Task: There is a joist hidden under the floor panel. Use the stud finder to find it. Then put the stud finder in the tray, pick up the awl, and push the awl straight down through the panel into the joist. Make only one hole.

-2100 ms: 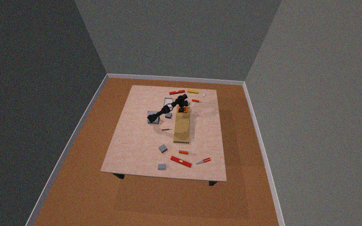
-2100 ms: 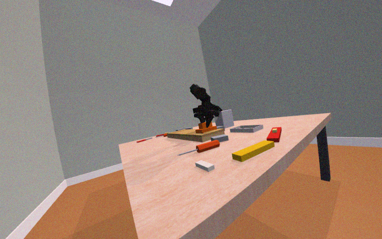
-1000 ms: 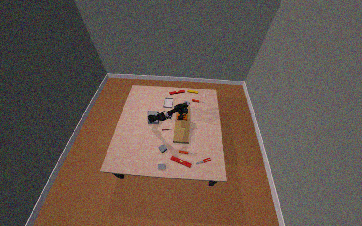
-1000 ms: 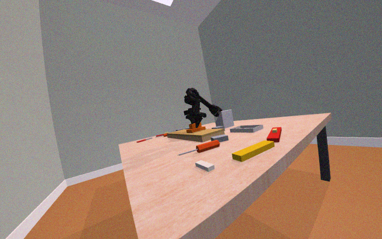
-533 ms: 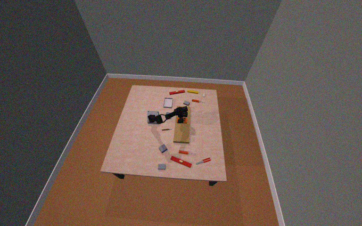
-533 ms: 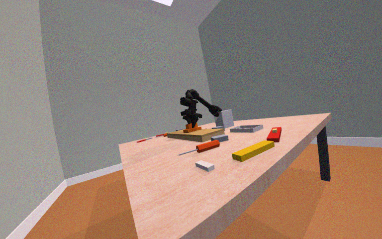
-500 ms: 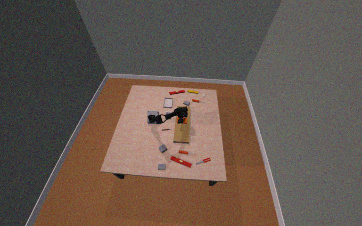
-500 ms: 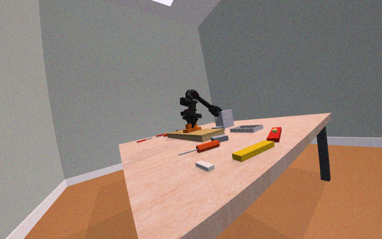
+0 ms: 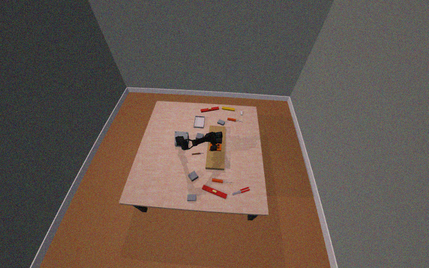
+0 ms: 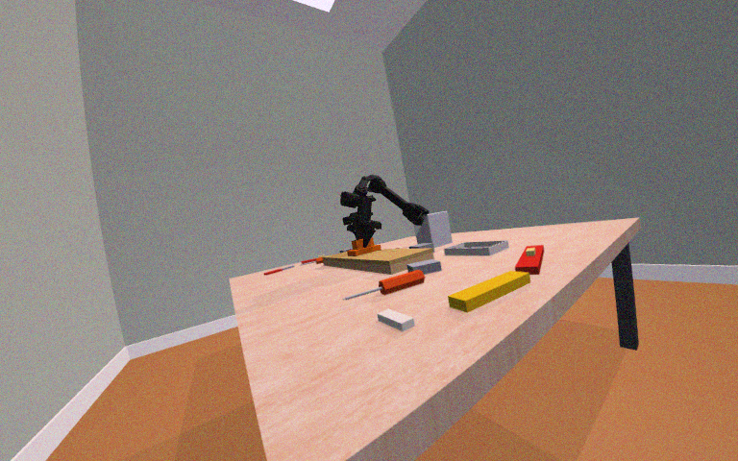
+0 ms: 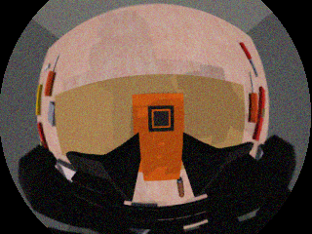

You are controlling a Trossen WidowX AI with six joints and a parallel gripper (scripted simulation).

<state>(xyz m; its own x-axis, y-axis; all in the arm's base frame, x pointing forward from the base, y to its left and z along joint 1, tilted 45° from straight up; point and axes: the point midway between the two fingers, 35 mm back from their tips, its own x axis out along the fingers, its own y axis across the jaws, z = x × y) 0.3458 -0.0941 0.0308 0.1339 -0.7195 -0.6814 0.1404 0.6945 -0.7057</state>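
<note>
The grey tray is 17 cm behind my gripper tip, 39 cm to the left of it and 5 cm below it. The rest, counted from my gripper tip: square indicator: 2 cm ahead, 3 cm above; then stud finder: 1 cm ahead, 2 cm above; then awl: 18 cm behind, 3 cm to the right, 6 cm below.
</note>
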